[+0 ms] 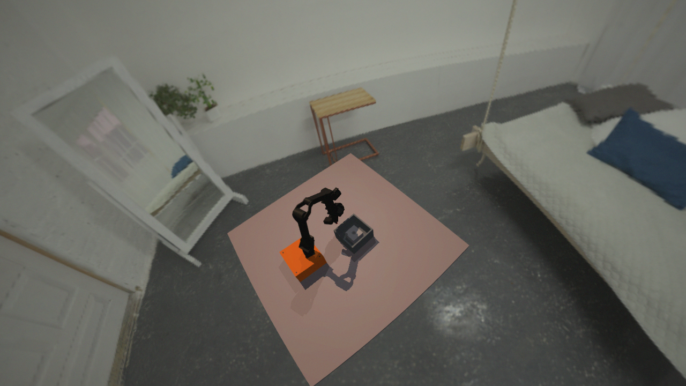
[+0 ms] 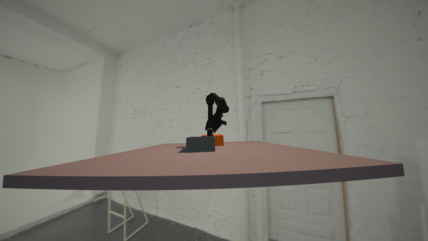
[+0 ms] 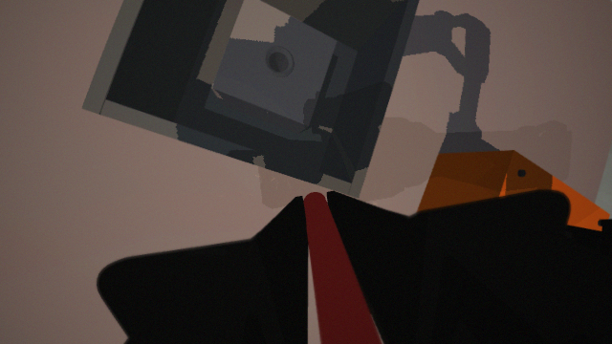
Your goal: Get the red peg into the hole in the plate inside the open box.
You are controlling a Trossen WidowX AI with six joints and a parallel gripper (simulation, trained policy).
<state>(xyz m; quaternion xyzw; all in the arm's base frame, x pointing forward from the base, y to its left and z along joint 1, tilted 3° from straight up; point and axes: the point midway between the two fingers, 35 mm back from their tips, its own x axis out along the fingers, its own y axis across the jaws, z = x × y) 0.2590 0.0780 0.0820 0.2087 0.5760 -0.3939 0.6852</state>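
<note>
The red peg lies 3 cm above my gripper tip and 1 cm to the left of it. Also, from my gripper tip: grey plate: 9 cm to the right, 9 cm below, 7 cm ahead; dark grey box: 11 cm below, 9 cm to the right, 7 cm ahead.
</note>
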